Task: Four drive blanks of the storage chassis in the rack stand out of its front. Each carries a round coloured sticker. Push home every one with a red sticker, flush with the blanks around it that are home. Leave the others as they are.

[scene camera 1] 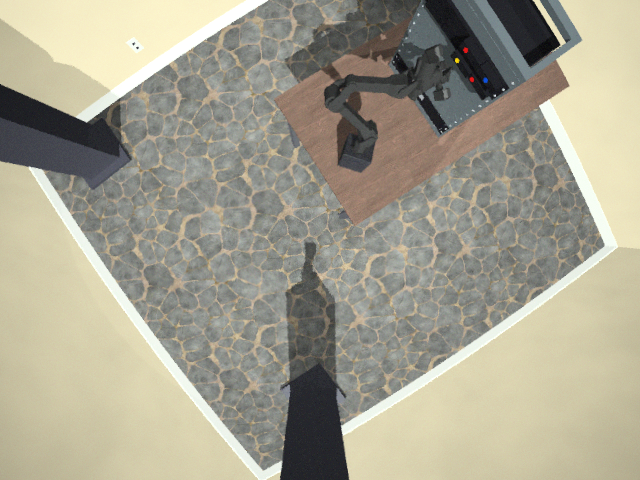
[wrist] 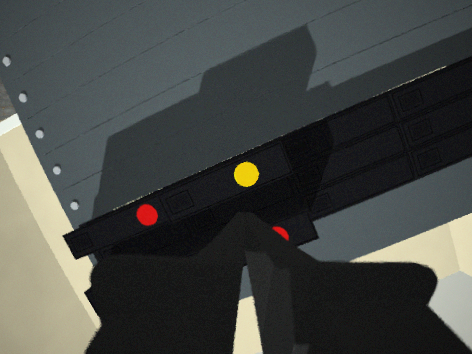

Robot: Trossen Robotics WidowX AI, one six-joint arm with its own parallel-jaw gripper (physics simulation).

The pictures show: my gripper and a grey rack.
